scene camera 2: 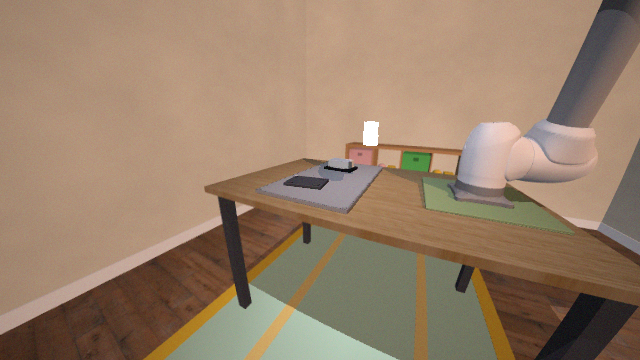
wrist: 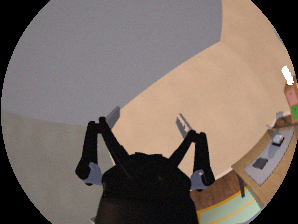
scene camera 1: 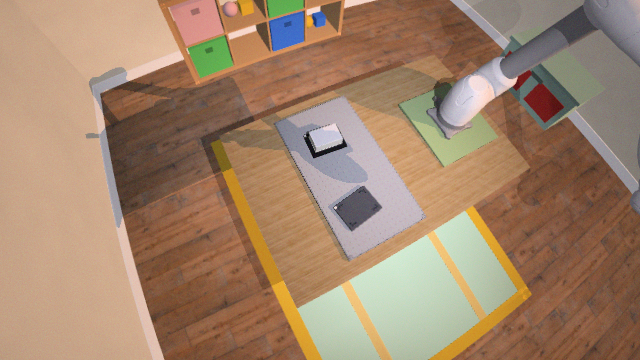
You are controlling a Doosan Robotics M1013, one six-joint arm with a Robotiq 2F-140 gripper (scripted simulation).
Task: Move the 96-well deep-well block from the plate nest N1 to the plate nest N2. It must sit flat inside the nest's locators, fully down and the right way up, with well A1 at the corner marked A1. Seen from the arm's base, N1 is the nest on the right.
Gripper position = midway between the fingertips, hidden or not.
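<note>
You'd find my gripper [wrist: 148,115] here, and there's a dark nest N2 [scene camera 1: 358,207] as well.
</note>
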